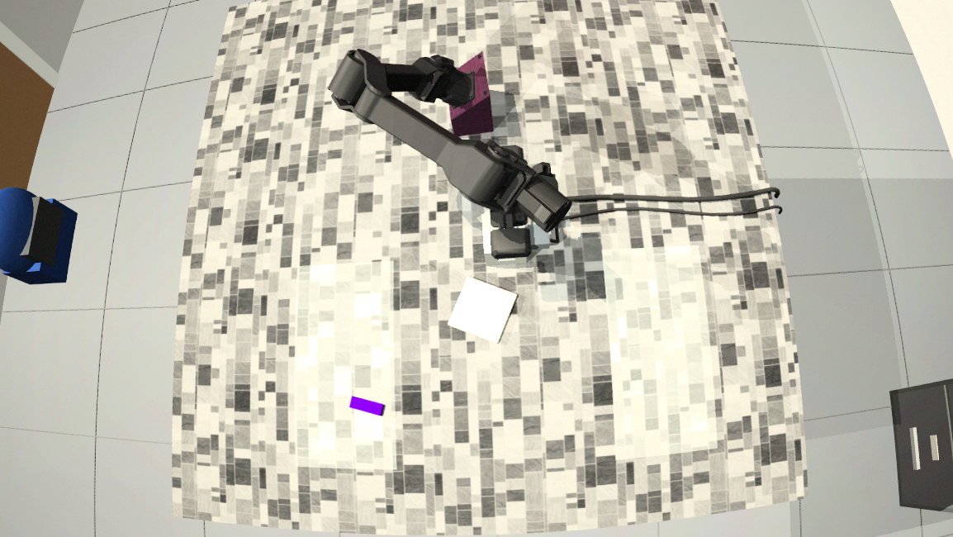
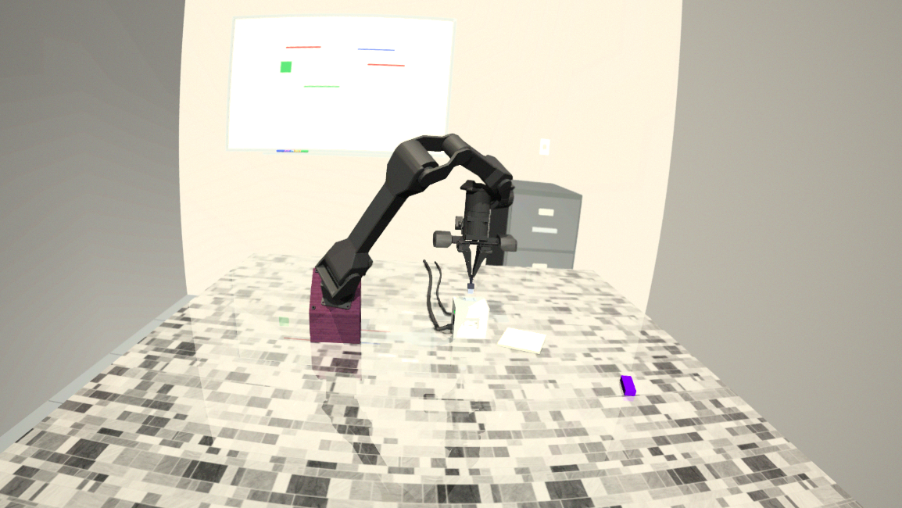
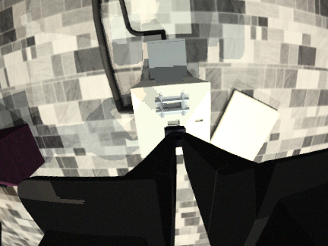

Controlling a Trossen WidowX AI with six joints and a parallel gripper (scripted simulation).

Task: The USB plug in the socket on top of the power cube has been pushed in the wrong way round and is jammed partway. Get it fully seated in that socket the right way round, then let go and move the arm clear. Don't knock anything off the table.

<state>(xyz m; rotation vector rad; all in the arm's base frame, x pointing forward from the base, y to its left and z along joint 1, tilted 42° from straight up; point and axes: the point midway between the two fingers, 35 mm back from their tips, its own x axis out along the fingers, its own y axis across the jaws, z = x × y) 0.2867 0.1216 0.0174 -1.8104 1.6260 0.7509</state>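
Right now my gripper tip is 2 cm above the dark USB plug. From my gripper tip the other things lie so: flat white pad 13 cm ahead, 6 cm to the right, 13 cm below; purple block 31 cm ahead, 28 cm to the right, 13 cm below.
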